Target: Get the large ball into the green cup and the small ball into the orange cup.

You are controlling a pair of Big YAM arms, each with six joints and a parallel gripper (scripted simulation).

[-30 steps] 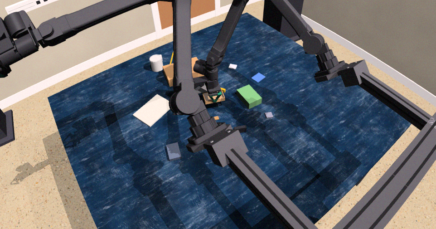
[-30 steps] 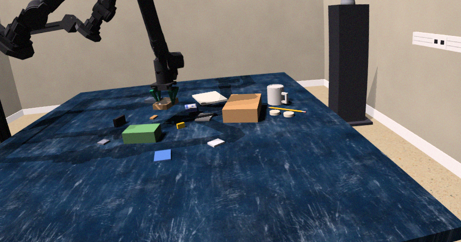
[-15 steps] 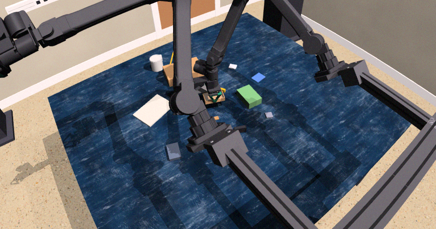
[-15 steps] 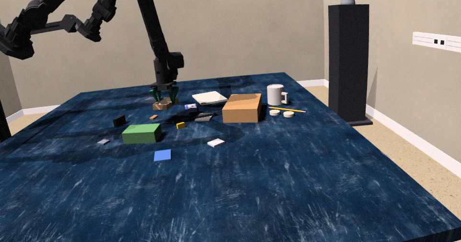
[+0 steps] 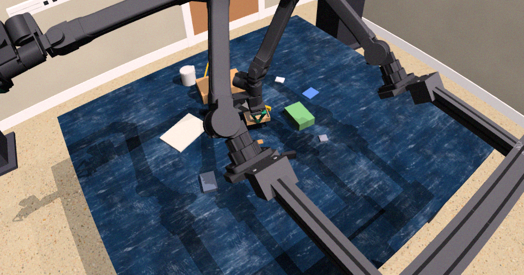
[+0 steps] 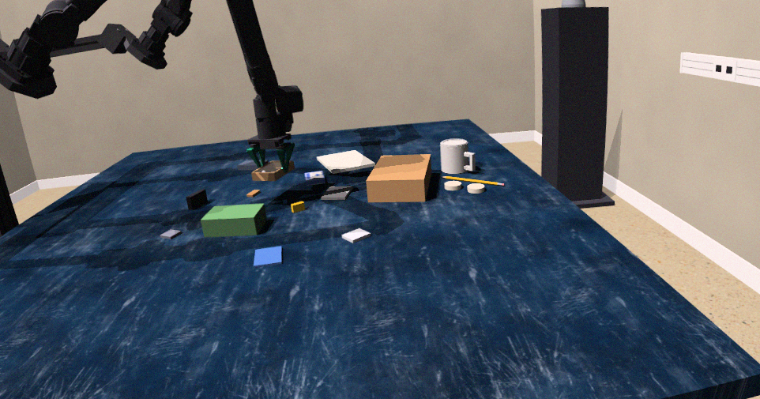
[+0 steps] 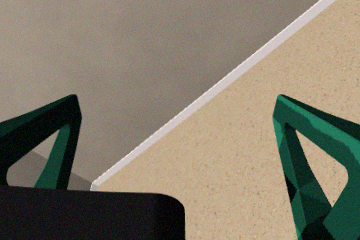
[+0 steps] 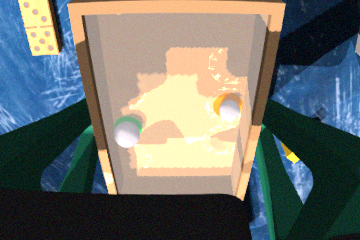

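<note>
Right now my right hand is 1 cm above the covered wooden puzzle. From my right hand the other things lie so: yellow block 8 cm ahead, 11 cm to the right, 7 cm below; black block 23 cm behind, 2 cm to the right, 6 cm below; green block 6 cm behind, 20 cm to the right, 6 cm below.
</note>
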